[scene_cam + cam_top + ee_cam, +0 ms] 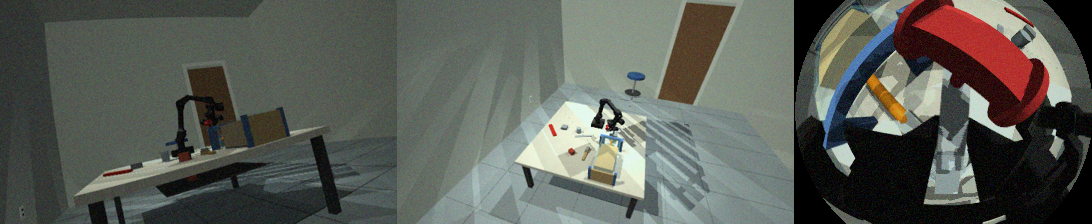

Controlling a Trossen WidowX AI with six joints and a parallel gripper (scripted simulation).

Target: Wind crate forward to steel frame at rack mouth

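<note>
The red knob lies 2 cm ahead of my gripper tip, 3 cm to the right of it and 5 cm above it. Also, from my gripper tip: winch (5 cm behind, 5 cm to the left, 11 cm below); winch handle (2 cm above); blue frame (12 cm ahead, 4 cm to the left, 4 cm below).
</note>
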